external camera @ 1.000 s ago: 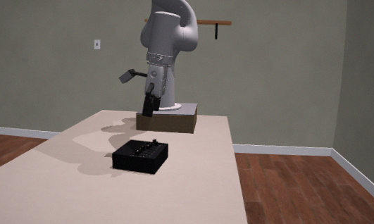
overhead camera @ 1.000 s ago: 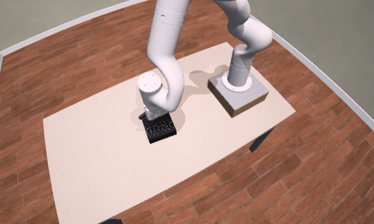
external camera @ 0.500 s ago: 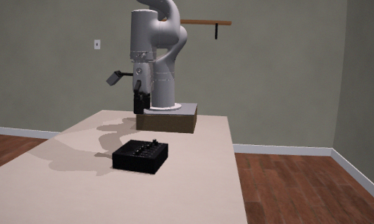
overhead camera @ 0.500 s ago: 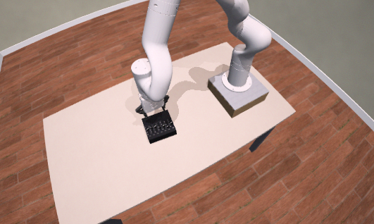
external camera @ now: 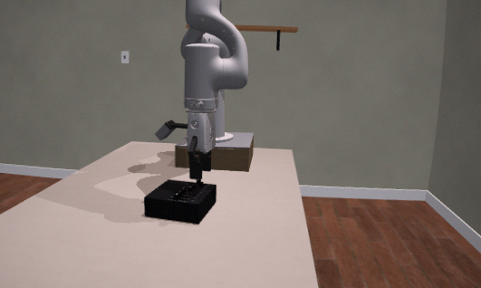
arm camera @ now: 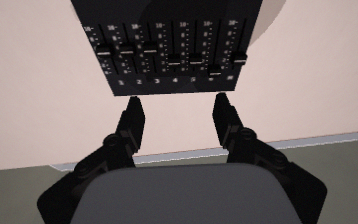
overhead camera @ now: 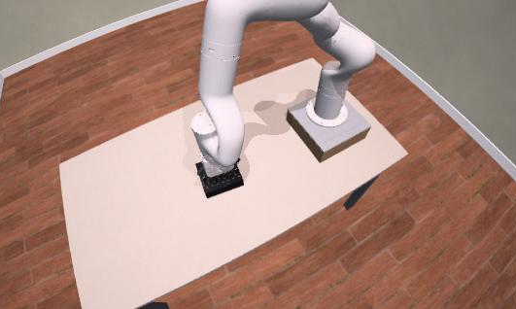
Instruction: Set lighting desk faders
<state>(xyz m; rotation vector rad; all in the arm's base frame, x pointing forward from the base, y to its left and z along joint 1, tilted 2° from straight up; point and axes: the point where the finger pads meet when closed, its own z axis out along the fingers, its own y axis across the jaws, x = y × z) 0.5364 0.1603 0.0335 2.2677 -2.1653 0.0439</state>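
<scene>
Right now my hand is 3 cm to the left of the channel 4 cap and 5 cm above it. Round my hand: channel 6 cap (4 cm behind, 1 cm to the right, 5 cm below); channel 5 cap (2 cm behind, 3 cm to the right, 5 cm below).
</scene>
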